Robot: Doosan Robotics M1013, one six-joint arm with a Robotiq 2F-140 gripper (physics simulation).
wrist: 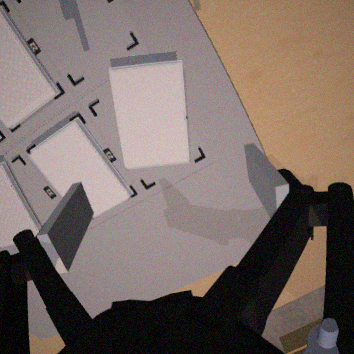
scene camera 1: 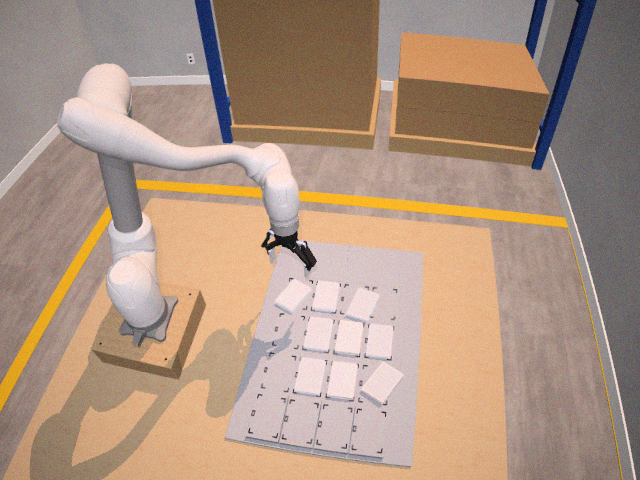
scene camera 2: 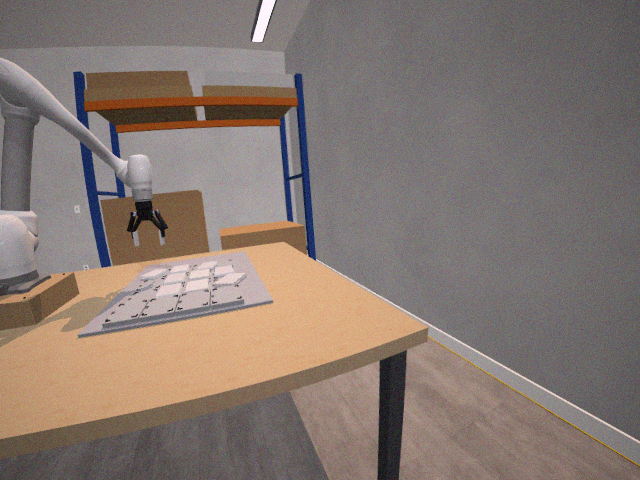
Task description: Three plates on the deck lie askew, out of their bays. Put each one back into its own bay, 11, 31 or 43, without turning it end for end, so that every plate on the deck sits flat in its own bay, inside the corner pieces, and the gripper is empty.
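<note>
A white plate lies askew at bay 11, the deck's back left. A second plate lies askew at bay 31 in the back row; part of it shows at the wrist view's left edge. A third plate is turned askew at bay 43, on the right. My gripper is open and empty. It hangs above the back left of the grey deck, a little behind the bay 11 plate, fingers pointing down.
Between the askew plates sits the bay 21 plate. Several other plates stand in straight rows, among them one in the middle. The deck lies on a wooden table. The arm's wooden base block is left of the deck.
</note>
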